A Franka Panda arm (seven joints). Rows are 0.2 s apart.
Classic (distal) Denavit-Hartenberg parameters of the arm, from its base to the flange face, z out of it. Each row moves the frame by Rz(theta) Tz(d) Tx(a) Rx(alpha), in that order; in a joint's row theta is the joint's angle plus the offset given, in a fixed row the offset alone. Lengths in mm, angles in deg.
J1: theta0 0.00, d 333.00, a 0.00, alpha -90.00
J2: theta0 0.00, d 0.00, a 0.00, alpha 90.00
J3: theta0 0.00, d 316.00, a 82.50, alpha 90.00
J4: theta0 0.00, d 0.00, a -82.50, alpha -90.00
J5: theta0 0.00, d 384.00, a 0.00, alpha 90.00
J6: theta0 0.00, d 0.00, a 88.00, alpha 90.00
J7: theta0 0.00, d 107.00, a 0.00, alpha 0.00
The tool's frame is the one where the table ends.
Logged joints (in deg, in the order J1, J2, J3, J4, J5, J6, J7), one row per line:
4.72 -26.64 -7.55 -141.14 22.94 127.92 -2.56
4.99 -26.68 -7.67 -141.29 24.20 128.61 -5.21
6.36 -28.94 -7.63 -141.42 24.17 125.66 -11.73
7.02 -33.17 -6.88 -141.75 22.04 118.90 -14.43
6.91 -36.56 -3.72 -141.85 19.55 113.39 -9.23
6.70 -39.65 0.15 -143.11 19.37 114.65 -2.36
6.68 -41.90 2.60 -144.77 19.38 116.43 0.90
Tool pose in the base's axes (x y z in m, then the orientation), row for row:
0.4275 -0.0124 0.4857 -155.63 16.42 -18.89
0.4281 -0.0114 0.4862 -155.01 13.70 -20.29
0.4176 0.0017 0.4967 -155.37 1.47 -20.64
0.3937 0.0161 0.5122 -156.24 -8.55 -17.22
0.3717 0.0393 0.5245 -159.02 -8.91 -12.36
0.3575 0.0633 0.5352 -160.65 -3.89 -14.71
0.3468 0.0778 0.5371 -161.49 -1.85 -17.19
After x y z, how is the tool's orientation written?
As a rotation vector, in degrees.
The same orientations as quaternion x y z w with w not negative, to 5 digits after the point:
-0.96856 0.10219 -0.11756 0.19398
-0.96781 0.08554 -0.12668 0.19995
-0.97090 0.00919 -0.12898 0.20157
-0.97330 -0.05326 -0.10727 0.19579
-0.97994 -0.05491 -0.07617 0.17581
-0.98242 -0.02379 -0.08996 0.16187
-0.98263 -0.01126 -0.10460 0.15287

